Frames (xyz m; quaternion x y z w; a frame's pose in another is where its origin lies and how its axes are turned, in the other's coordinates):
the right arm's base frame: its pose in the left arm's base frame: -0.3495 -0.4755 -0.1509 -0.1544 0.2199 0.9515 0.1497
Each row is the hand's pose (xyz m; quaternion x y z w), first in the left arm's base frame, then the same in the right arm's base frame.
Working: the left arm's base frame: its pose in the right arm's base frame: -0.2683 -0.4753 0.2704 0.1544 -0.2199 -0.9515 0.1497

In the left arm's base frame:
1: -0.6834 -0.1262 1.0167 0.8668 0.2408 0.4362 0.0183
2: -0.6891 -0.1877 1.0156 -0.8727 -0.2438 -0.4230 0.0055
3: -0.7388 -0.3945 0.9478 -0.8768 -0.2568 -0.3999 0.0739
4: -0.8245 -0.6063 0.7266 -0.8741 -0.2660 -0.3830 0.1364
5: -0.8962 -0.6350 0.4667 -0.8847 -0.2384 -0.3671 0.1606
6: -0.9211 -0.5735 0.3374 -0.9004 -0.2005 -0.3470 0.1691
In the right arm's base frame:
1: -0.0412 0.2526 1.2375 0.2658 -0.8601 0.2757 0.3369
2: -0.0489 0.3070 1.2092 0.2688 -0.8580 0.2981 0.3205
3: -0.0243 0.4768 1.0665 0.2762 -0.8413 0.3626 0.2905
4: 0.0871 0.6065 0.7983 0.2787 -0.8210 0.4204 0.2675
5: 0.2394 0.5597 0.5789 0.2538 -0.8275 0.4391 0.2411
6: 0.3218 0.4676 0.5026 0.2232 -0.8432 0.4418 0.2099

